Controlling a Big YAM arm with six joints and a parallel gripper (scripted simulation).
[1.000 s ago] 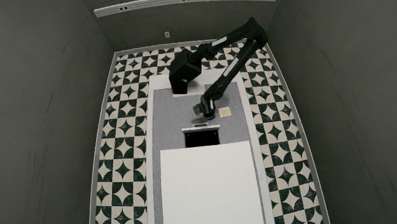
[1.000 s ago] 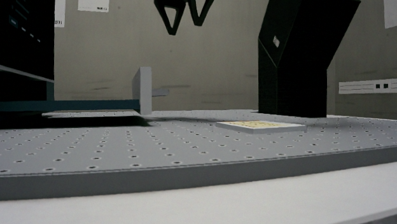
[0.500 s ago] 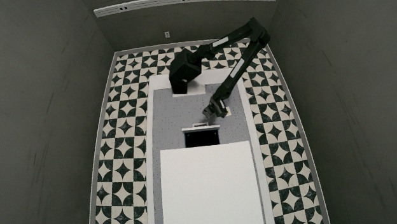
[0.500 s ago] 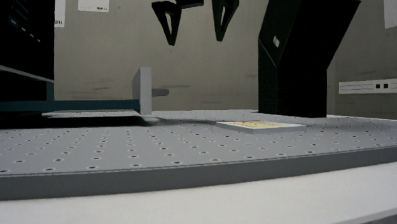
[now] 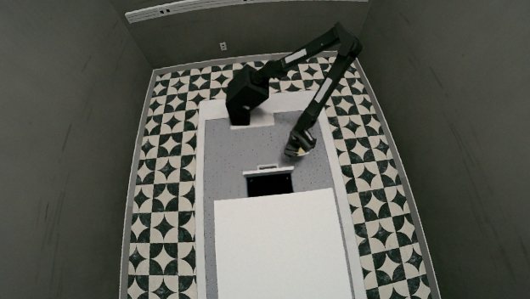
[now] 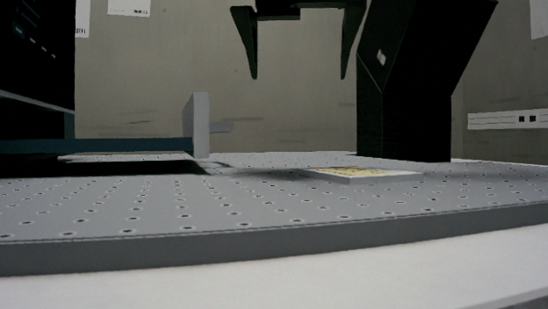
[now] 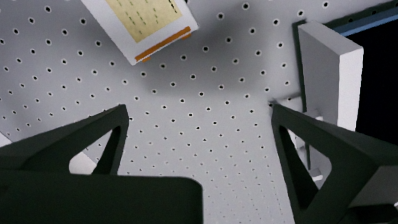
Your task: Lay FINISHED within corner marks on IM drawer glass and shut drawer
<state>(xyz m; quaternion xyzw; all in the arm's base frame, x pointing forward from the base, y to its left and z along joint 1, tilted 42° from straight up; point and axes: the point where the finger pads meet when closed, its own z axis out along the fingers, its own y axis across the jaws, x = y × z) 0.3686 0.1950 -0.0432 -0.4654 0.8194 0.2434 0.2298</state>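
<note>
My gripper is now 30 mm past the cassette FINISHED, 60 mm to the right of it and 110 mm above it. From my hand the other things lie so: drawer 200 mm ahead, 160 mm to the right, 70 mm below.
</note>
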